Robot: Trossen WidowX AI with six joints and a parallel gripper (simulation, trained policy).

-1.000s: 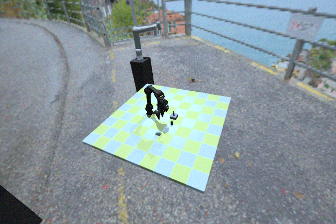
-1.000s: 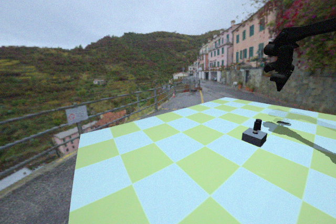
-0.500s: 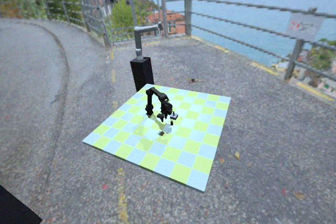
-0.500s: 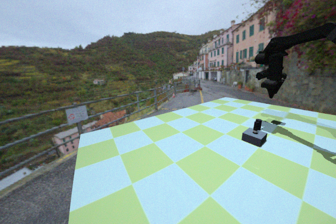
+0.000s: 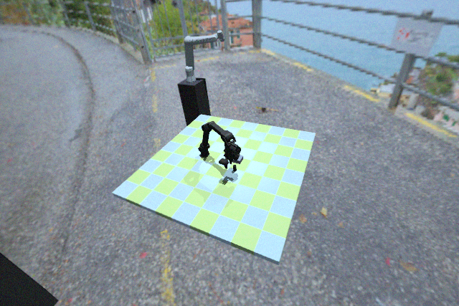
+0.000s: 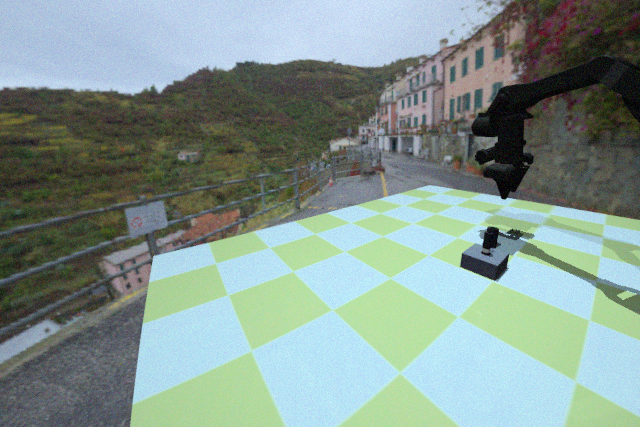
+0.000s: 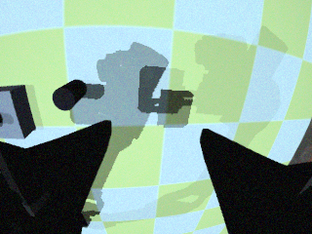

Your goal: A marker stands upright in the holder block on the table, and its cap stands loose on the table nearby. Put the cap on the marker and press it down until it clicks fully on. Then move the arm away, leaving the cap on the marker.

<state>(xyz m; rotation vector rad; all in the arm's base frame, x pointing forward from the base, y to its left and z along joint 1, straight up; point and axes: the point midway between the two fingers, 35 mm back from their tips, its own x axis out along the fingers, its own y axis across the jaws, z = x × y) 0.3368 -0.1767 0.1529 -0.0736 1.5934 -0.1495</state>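
Right now the dark cap is 90 mm to the left of my gripper tip and 90 mm below it. Also, from my gripper tip: grey holder block: 210 mm to the left, 100 mm below, 30 mm behind.
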